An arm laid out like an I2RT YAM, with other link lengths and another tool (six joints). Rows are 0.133 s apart.
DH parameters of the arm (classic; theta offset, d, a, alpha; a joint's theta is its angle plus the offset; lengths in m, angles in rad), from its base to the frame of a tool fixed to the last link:
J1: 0 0.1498 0.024 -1.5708
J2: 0 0 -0.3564 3.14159
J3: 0.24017 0 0.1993 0
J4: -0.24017 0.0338 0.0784 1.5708
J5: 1.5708 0.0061 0 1.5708
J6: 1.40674 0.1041 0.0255 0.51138
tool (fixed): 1.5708 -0.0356 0 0
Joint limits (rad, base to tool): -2.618..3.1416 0..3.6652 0..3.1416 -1.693..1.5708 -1.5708..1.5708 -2.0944..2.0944
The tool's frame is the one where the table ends.
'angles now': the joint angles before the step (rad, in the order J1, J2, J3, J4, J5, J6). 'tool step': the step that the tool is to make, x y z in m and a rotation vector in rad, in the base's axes. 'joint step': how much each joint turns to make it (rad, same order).
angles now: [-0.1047, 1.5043, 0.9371, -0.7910, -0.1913, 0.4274]
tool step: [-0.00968, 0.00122, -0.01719, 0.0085, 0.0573, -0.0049]
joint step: [0.0000, 0.0153, -0.0794, 0.0378, -0.0015, 0.0053]
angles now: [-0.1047, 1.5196, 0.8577, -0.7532, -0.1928, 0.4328]
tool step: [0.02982, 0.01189, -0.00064, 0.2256, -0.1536, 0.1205]
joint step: [0.0011, 0.0641, -0.0027, 0.1744, -0.2598, -0.0702]
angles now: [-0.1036, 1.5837, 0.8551, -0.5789, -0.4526, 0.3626]
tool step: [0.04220, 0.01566, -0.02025, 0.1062, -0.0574, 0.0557]
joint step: [0.0538, 0.1373, 0.0000, 0.2033, -0.1060, 0.0347]
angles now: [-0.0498, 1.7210, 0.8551, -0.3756, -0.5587, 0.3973]
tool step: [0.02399, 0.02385, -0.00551, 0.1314, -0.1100, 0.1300]
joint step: [0.0664, 0.0714, 0.0011, 0.1709, -0.1472, -0.0123]
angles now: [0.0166, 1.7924, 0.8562, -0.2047, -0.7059, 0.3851]
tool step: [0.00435, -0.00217, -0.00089, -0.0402, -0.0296, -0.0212]
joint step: [-0.0012, -0.0031, 0.0012, 0.0252, 0.0453, 0.0008]
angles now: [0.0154, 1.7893, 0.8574, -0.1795, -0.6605, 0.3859]
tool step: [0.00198, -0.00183, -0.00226, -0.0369, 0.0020, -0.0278]
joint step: [0.0000, 0.0004, 0.0000, 0.0041, 0.0454, 0.0106]
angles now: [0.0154, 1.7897, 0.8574, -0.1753, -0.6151, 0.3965]
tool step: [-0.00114, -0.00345, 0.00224, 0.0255, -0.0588, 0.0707]
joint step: [-0.0167, -0.0004, 0.0019, 0.0064, -0.0618, -0.0836]
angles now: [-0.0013, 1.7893, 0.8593, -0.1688, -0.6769, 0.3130]
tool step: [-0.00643, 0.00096, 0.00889, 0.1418, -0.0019, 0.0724]
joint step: [-0.0184, 0.0000, 0.0007, -0.0172, -0.1674, -0.0244]
